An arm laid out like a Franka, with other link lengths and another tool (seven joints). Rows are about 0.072 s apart.
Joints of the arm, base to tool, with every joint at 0 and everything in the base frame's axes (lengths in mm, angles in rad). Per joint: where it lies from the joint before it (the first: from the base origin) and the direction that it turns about. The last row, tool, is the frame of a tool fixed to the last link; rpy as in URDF.
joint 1: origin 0 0 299.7 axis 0 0 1
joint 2: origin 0 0 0 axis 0 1 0
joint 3: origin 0 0 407.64 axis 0 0 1
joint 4: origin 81.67 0 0 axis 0 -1 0
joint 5: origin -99.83 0 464.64 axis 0 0 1
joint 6: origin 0 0 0 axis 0 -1 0
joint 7: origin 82.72 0 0 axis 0 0 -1
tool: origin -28 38 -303.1 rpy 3.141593 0.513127 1.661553
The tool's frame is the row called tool.
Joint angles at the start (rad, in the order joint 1, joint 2, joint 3, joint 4, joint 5, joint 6, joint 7):
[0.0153, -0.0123, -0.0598, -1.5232, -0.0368, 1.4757, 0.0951]
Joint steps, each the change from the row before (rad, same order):
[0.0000, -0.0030, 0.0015, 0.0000, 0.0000, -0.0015, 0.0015]
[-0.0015, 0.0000, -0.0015, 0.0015, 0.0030, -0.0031, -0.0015]
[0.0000, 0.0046, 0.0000, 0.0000, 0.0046, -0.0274, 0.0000]
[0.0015, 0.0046, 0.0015, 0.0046, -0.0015, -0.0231, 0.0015]
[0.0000, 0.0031, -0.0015, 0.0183, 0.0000, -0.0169, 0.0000]
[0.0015, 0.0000, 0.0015, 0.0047, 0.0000, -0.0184, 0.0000]
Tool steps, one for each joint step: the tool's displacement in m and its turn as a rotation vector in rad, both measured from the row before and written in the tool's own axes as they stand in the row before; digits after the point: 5 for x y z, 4 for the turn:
[-0.00012, -0.00120, -0.00184, -0.0013, 0.0001, 0.0008]
[-0.00109, -0.00067, -0.00013, 0.0021, 0.0031, 0.0002]
[0.00325, -0.00720, 0.00264, 0.0276, 0.0041, -0.0163]
[0.00191, -0.00516, 0.00067, 0.0194, -0.0021, -0.0124]
[-0.00408, -0.00177, -0.00514, 0.0025, 0.0000, 0.0009]
[0.00073, -0.00510, -0.00195, 0.0105, -0.0004, -0.0092]

